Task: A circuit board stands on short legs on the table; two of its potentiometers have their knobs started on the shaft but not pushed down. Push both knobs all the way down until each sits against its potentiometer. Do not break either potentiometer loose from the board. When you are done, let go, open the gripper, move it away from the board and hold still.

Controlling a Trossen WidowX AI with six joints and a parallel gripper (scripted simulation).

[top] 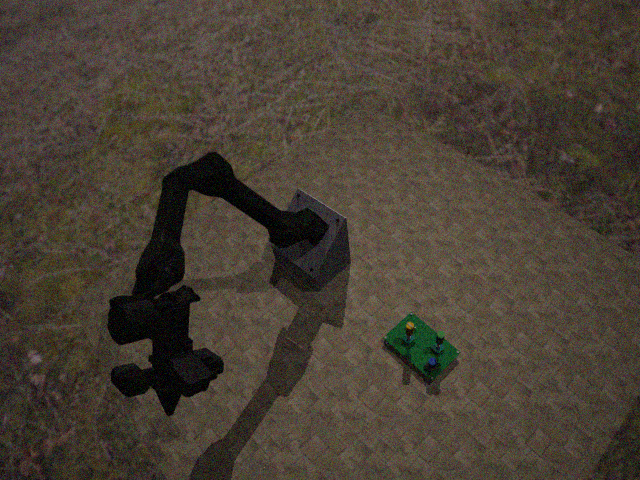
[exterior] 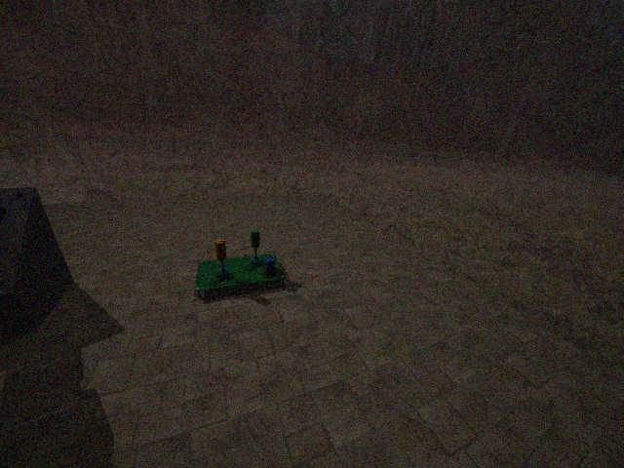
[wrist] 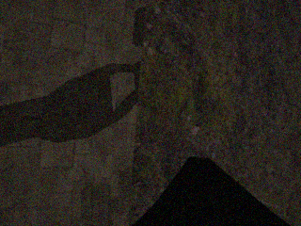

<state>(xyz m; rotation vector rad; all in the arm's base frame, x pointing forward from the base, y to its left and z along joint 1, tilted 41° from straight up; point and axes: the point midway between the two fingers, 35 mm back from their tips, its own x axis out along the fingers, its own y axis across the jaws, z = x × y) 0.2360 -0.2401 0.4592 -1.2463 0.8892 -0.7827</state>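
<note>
The orange knob is 7 cm ahead of my gripper tip, 50 cm to the left of it and 20 cm below it.
</note>
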